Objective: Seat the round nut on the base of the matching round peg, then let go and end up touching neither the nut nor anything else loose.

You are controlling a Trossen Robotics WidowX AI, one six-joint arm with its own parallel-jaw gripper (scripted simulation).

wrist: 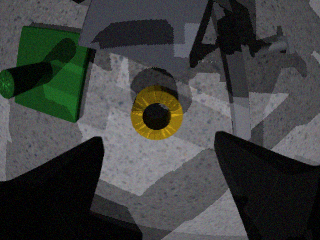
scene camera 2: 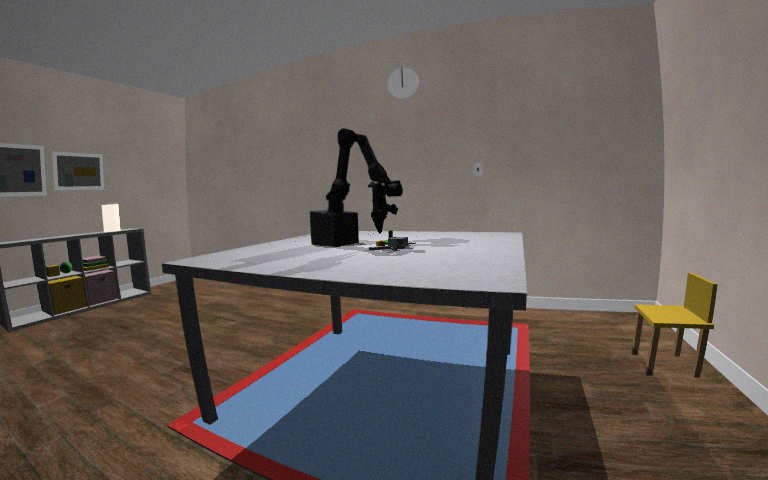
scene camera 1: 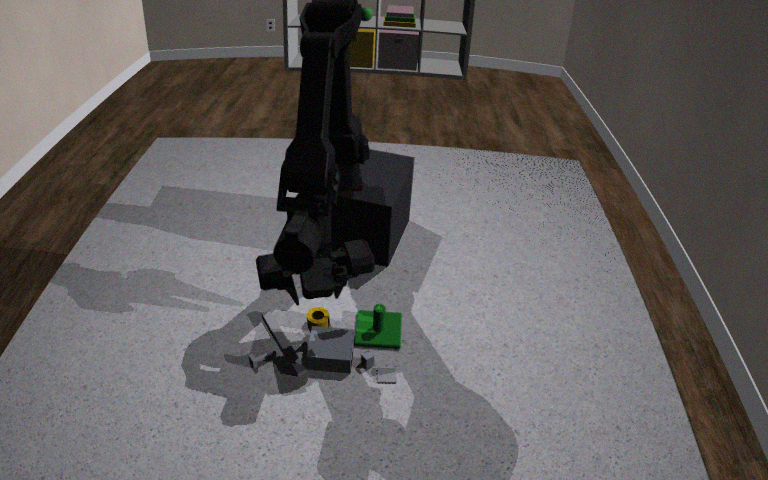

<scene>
I see my gripper and a thin bar.
My gripper also shows in the wrist view.
</scene>
